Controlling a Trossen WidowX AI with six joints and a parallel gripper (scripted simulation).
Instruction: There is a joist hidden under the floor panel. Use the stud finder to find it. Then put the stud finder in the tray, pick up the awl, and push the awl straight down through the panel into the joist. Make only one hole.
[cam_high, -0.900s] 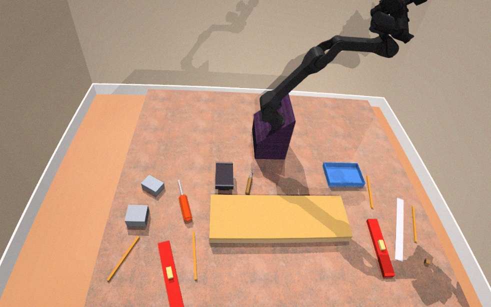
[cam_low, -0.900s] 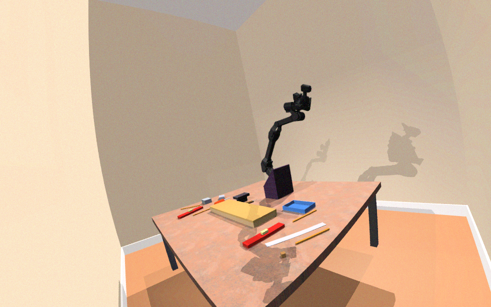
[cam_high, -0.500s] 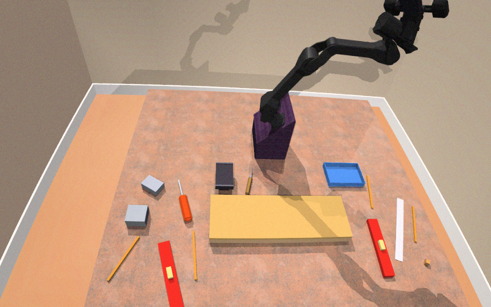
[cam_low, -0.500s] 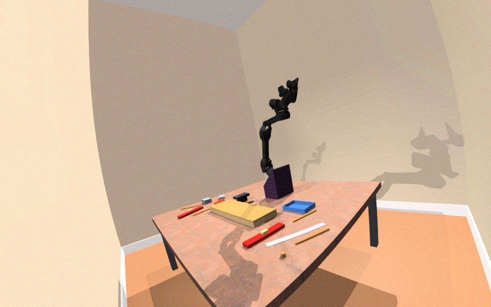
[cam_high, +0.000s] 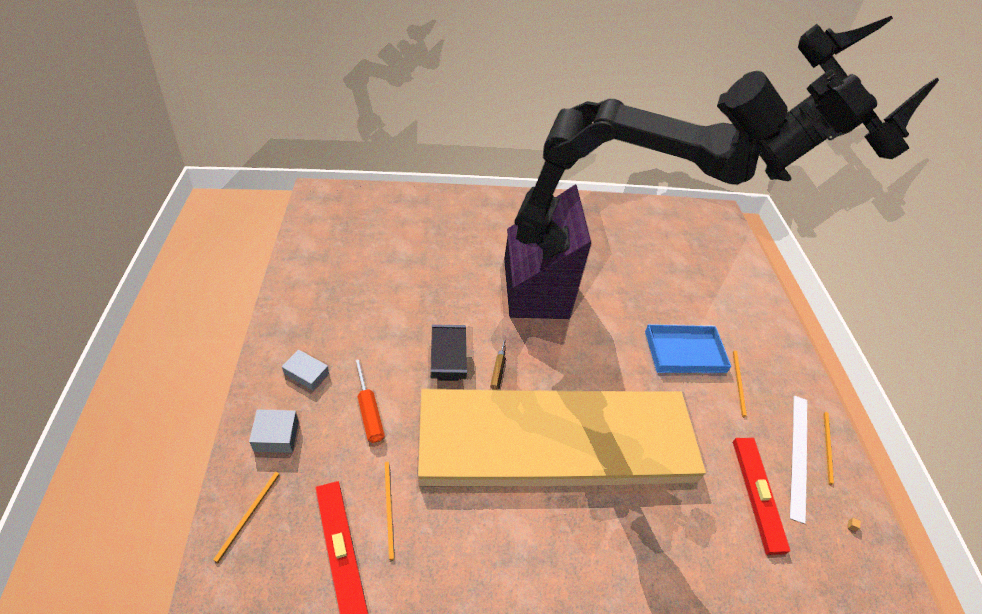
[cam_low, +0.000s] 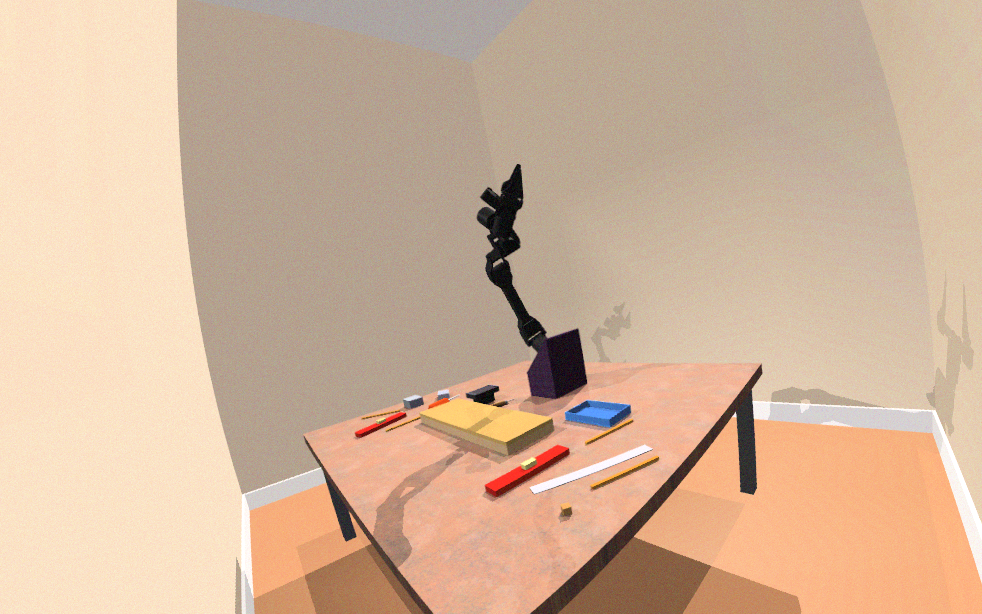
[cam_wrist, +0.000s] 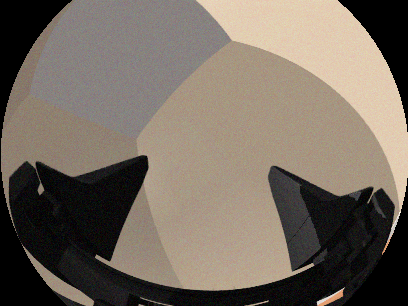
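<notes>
The stud finder lies 74 cm below my gripper tip, 53 cm to the right of it and 7 cm behind it. From my gripper tip the other things lie so: small cube: 75 cm below, 26 cm ahead, 25 cm to the left; then white strip: 76 cm below, 19 cm to the left, 11 cm ahead; then blue tray: 74 cm below, 14 cm behind, 1 cm to the right.
</notes>
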